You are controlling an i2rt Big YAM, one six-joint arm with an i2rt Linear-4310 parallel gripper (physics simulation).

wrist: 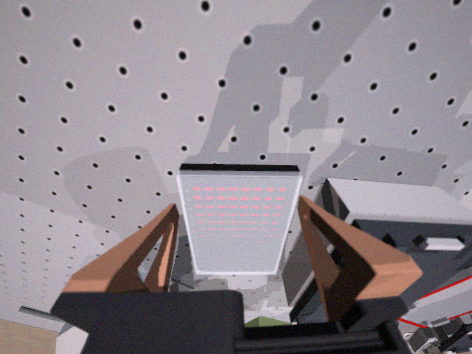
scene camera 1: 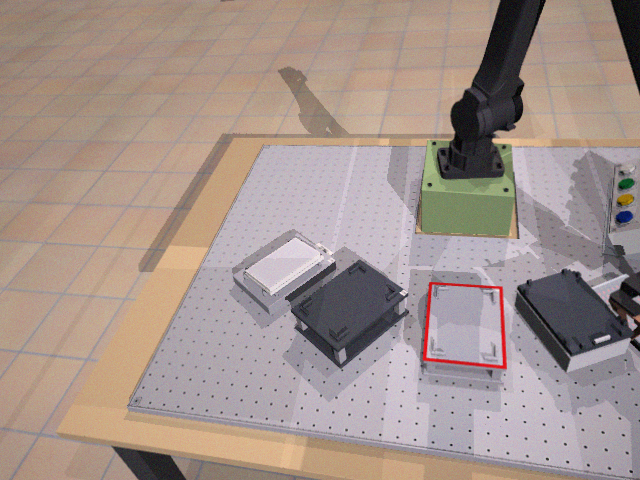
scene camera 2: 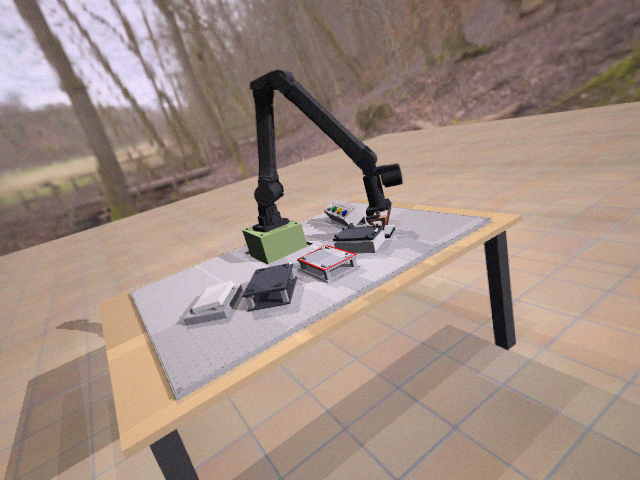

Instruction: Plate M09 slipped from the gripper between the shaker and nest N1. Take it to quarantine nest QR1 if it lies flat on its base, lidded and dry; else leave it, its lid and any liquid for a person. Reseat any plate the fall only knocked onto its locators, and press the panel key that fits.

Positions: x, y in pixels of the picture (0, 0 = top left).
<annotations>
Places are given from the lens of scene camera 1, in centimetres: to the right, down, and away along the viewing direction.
dark station [scene camera 1: 579, 329]: 39, 13, 80
box with coloured buttons [scene camera 1: 614, 232]: 52, -1, 94
The marked spots on the box with coloured buttons and the dark station are 24 cm apart.
</annotations>
